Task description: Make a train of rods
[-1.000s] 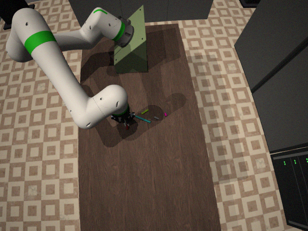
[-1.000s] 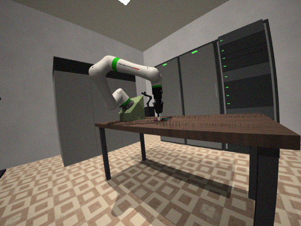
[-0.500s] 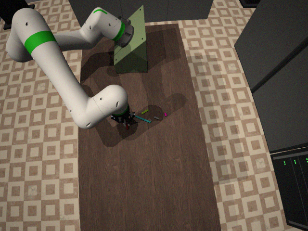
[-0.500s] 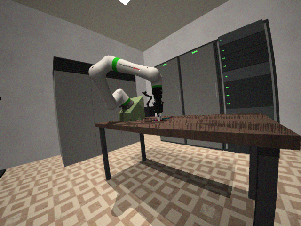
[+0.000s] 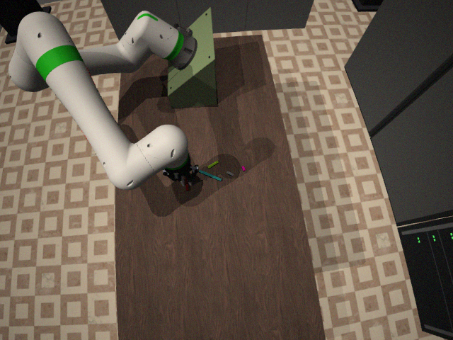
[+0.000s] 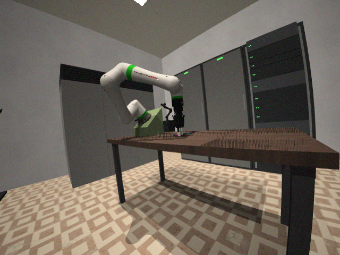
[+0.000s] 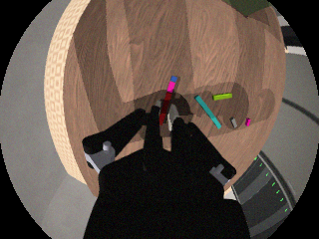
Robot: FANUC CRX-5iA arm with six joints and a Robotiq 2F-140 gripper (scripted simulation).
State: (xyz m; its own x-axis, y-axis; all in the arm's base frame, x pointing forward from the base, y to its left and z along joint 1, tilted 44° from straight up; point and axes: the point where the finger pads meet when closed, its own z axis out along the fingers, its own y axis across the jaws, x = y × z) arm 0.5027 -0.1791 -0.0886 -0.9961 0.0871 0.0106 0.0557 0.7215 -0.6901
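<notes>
Now: hand 3 cm above the red rod. From my hand the other things lie so: lime rod (6 cm behind, 12 cm to the left, 3 cm below); small blue rod (6 cm behind, 3 cm below); turquoise rod (2 cm behind, 10 cm to the left, 3 cm below).
</notes>
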